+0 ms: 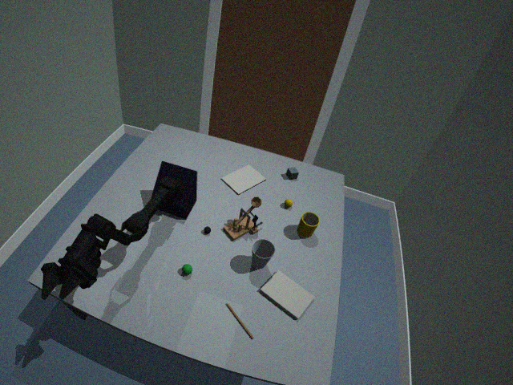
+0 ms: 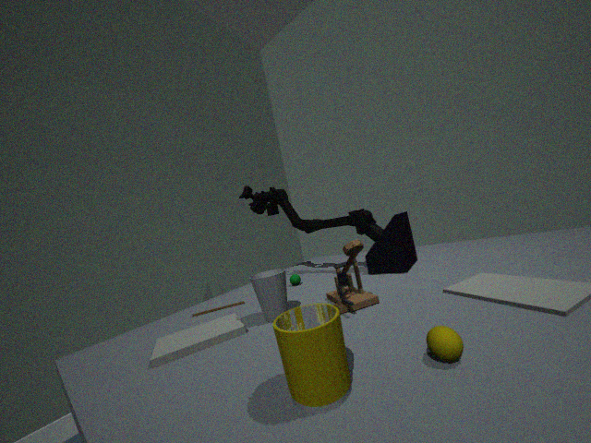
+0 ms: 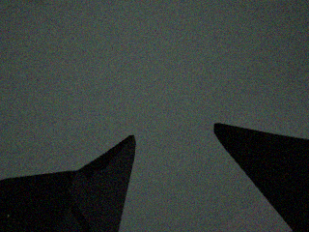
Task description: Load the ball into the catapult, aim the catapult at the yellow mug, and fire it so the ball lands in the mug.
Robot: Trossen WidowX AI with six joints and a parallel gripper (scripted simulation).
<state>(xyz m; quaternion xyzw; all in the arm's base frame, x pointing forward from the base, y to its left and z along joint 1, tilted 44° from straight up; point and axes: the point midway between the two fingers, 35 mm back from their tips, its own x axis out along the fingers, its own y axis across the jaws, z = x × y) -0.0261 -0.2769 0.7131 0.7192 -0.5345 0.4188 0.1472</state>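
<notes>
Right now my gripper tip is 42 cm short of the wooden catapult, 71 cm to the right of it and 37 cm above it. From my gripper tip the other things lie so: thin wooden stick (47 cm ahead, 25 cm to the left, 44 cm below); dark ball (23 cm ahead, 63 cm to the left, 43 cm below); green ball (21 cm ahead, 40 cm to the left, 42 cm below).
</notes>
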